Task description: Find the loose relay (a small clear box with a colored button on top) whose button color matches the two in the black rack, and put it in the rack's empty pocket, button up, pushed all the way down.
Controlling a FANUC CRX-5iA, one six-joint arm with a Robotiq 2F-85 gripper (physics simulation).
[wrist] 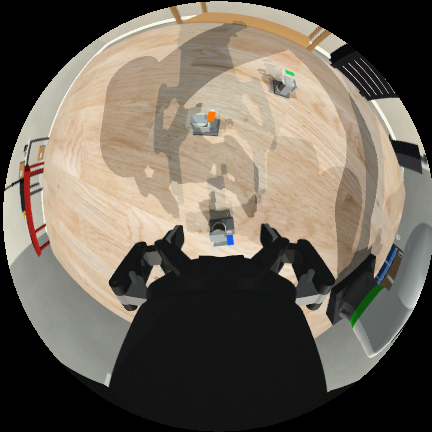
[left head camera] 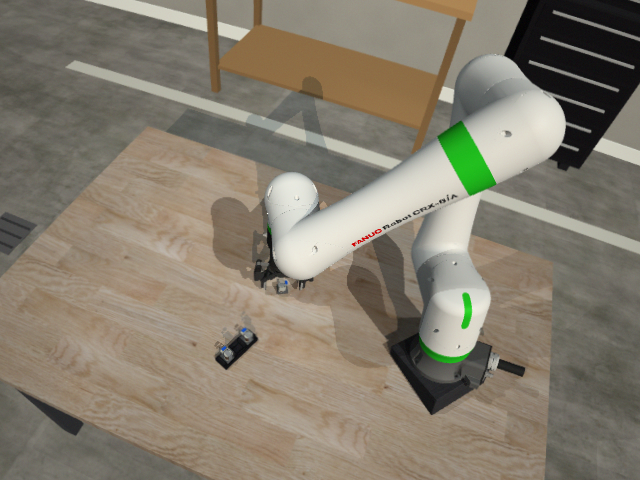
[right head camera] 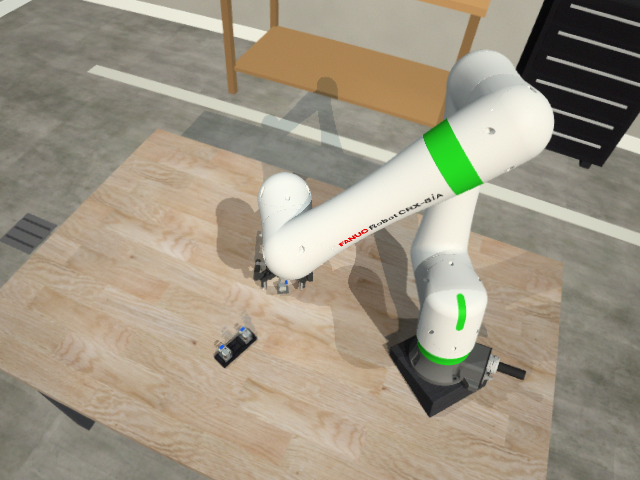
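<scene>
The black rack (left head camera: 236,351) (right head camera: 235,350) lies on the table in both head views, with a blue-button relay at each end and an empty pocket between them. A loose blue-button relay (left head camera: 282,287) (right head camera: 282,286) (wrist: 220,233) stands upright on the table, behind and right of the rack in the head views. My gripper (left head camera: 282,285) (right head camera: 283,285) (wrist: 221,232) is open; in the wrist view its fingers stand wide on either side of that relay, not touching it. The relay's exact height relative to the fingertips is hard to tell.
In the wrist view a relay with an orange button (wrist: 205,123) and one with a green button (wrist: 284,85) stand on the table farther out. The robot's base (left head camera: 439,384) (right head camera: 436,387) stands on the table's right. A wooden shelf (left head camera: 330,77) (right head camera: 343,77) stands behind the table.
</scene>
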